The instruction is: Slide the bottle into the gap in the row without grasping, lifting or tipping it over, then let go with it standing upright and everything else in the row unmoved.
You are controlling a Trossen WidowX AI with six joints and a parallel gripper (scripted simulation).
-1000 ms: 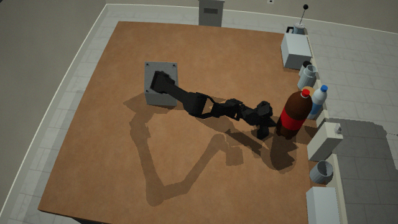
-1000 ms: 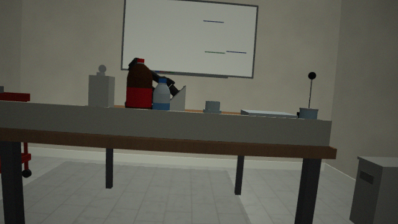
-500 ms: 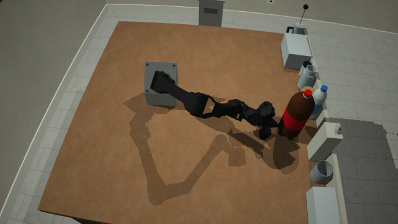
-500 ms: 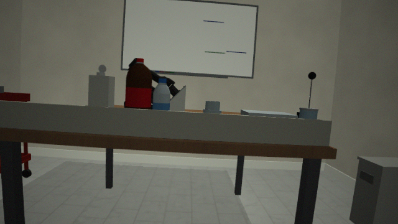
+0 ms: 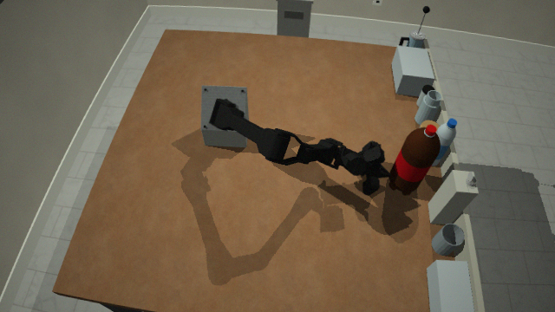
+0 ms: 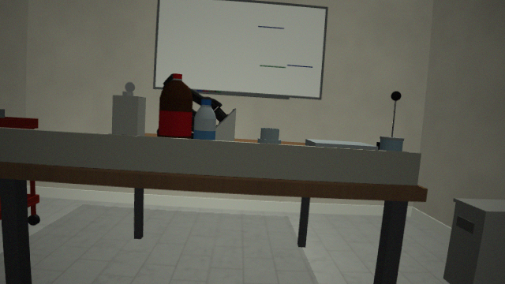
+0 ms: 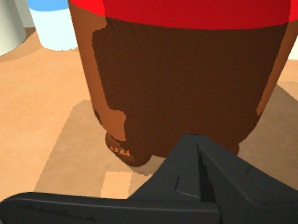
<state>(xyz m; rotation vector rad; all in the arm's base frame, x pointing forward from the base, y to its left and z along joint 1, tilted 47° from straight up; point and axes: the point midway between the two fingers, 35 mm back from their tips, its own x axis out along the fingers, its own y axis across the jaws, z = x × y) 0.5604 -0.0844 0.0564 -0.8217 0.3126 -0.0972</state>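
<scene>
Now: hand 9 cm below the cola bottle, 9 cm short of it and 1 cm to the right of it. The rest, counted from my hand: grey cup: 22 cm ahead, 21 cm to the right, 4 cm below; blue-capped water bottle: 20 cm ahead, 13 cm to the left, 5 cm above; cork-lidded jar: 22 cm to the left, 19 cm ahead, 2 cm below.
</scene>
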